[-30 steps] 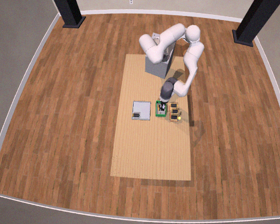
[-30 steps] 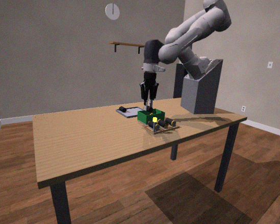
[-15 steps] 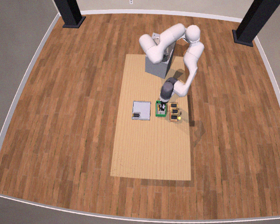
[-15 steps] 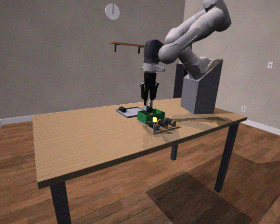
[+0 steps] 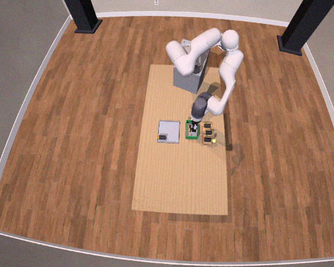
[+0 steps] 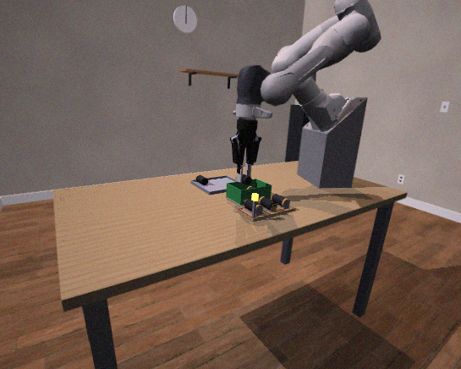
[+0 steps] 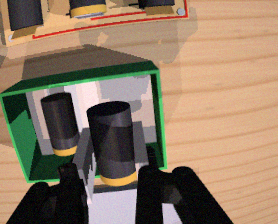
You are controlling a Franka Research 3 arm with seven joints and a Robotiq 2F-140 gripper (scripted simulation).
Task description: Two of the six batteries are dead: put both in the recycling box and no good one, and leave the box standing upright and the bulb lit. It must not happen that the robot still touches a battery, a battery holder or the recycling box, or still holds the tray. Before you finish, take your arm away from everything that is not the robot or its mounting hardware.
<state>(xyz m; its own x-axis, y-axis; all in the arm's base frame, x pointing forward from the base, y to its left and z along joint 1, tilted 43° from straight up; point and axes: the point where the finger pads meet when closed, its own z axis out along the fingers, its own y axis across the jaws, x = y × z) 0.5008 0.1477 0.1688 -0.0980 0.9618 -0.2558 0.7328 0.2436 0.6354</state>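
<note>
Now: the green recycling box 3 cm behind my hand and 9 cm below it. Round my hand: grey tray 2 cm ahead, 20 cm to the right, 11 cm below.
</note>
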